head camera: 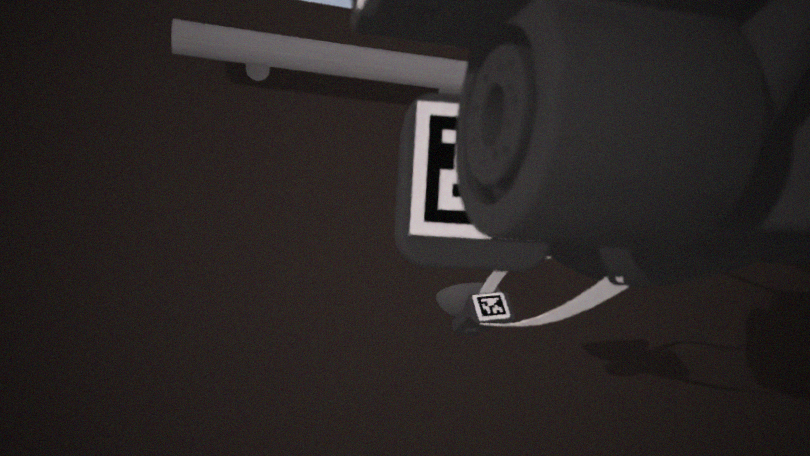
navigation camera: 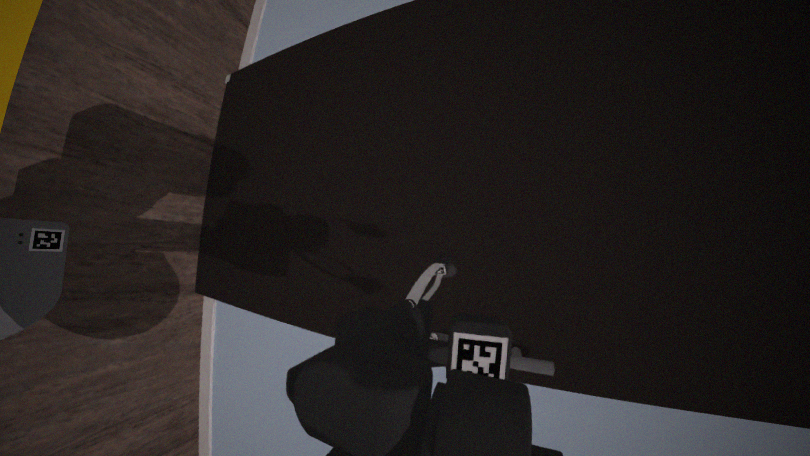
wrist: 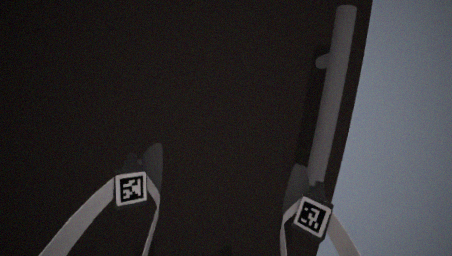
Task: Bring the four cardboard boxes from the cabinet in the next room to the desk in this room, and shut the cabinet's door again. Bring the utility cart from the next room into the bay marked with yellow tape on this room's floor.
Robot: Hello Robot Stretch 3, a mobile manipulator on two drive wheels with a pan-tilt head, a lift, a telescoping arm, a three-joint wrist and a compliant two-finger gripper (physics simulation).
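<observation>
A dark brown door (head camera: pixel 226 226) (navigation camera: pixel 510 169) (wrist: pixel 225 75) fills much of all three views. Its grey bar handle (head camera: pixel 317 53) (navigation camera: pixel 532 365) (wrist: pixel 336 90) runs close to the door's edge. My gripper (navigation camera: pixel 443 303) (wrist: pixel 224 171) is open, with bare door showing between its fingers. In the wrist view its right fingertip overlaps the near end of the handle; whether they touch I cannot tell. In the head view the wrist hides part of the handle. Yellow tape (navigation camera: pixel 14 50) shows at the navigation view's top left. The boxes, cabinet, desk and cart do not show.
Light blue wall (navigation camera: pixel 255 362) (wrist: pixel 410 100) lies beyond the door's edge, with a white baseboard (navigation camera: pixel 206 362) along the wood floor (navigation camera: pixel 141 62). Part of my grey base (navigation camera: pixel 34 283) shows at the left of the navigation view, close to the door's bottom edge. Shadows of my arm fall on floor and door.
</observation>
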